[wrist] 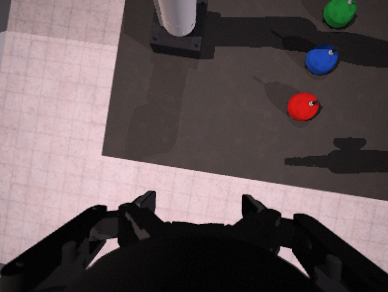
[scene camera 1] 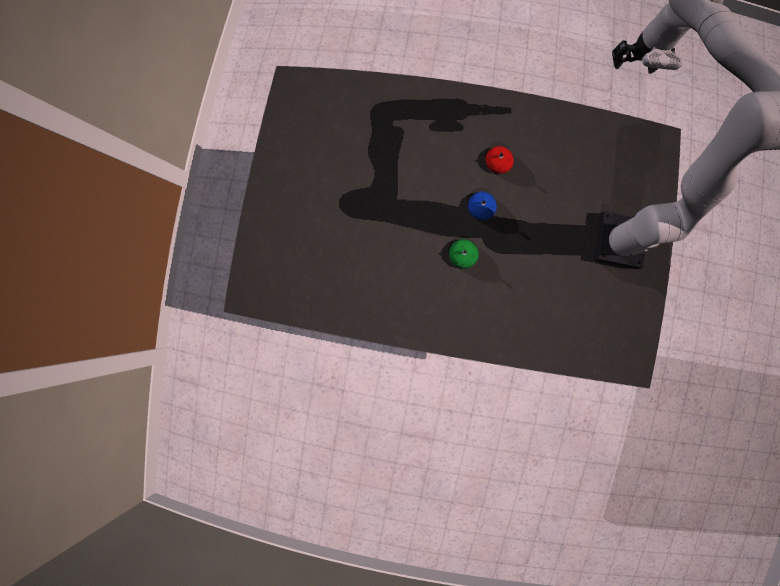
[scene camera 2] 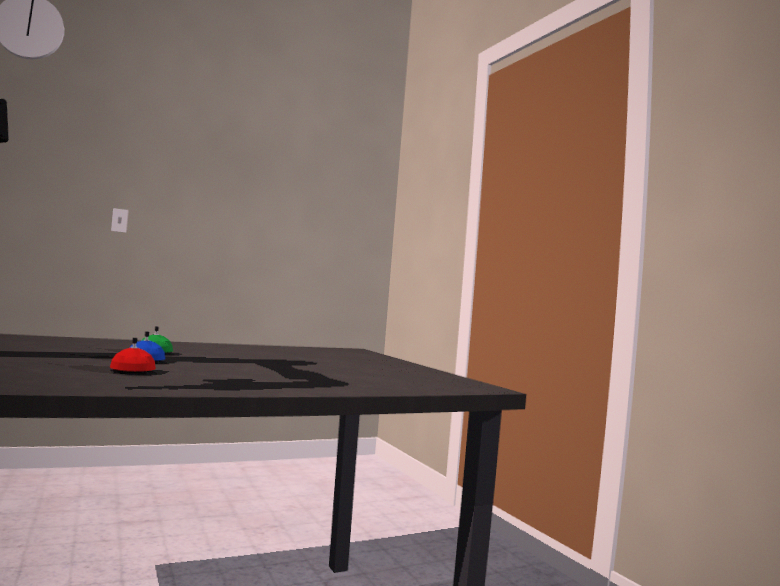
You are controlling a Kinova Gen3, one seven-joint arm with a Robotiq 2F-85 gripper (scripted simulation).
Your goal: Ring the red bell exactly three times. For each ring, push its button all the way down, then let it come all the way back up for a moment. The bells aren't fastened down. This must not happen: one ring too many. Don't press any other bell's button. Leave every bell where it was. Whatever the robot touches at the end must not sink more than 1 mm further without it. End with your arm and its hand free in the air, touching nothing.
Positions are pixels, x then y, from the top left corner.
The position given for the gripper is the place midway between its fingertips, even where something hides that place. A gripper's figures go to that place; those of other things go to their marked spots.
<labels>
The gripper [wrist: 198, 202] is 0.16 m from the lens. A blue bell [wrist: 320, 59]: 0.61 m from the lens.
</labels>
